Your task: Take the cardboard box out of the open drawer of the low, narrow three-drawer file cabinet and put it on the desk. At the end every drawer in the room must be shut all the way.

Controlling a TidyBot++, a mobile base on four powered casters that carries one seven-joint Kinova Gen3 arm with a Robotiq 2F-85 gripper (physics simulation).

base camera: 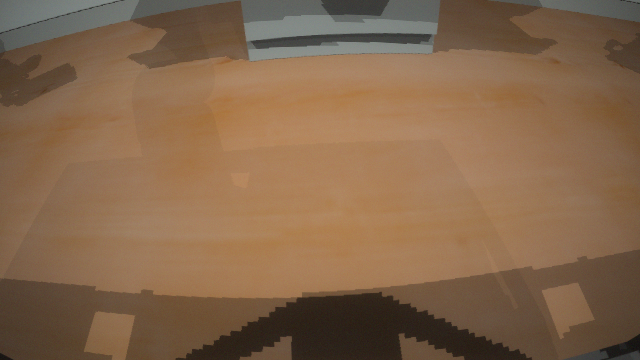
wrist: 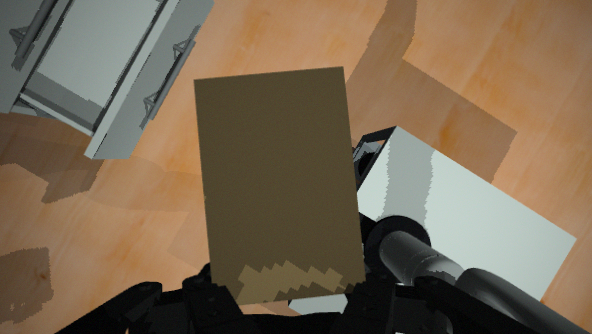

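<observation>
The brown cardboard box (wrist: 277,175) fills the middle of the wrist view. My gripper (wrist: 288,268) is shut on it, with one black finger at each side of its near end; the box is held above the floor. At the upper left of the wrist view stands a grey cabinet (wrist: 11,60) with a bar handle. Its open drawer (wrist: 100,45) sticks out, with a second bar handle on the drawer front (wrist: 131,120). The part of the drawer's inside that shows is pale, with a shadowed end. The desk cannot be made out in either view.
In the base view the lower part of a pale grey cabinet (base camera: 280,29) stands ahead at the top middle, on the wooden floor (base camera: 330,200). A pale wall (base camera: 45,17) runs behind at the upper left. The robot's white base (wrist: 490,220) and grey arm are at the right of the wrist view.
</observation>
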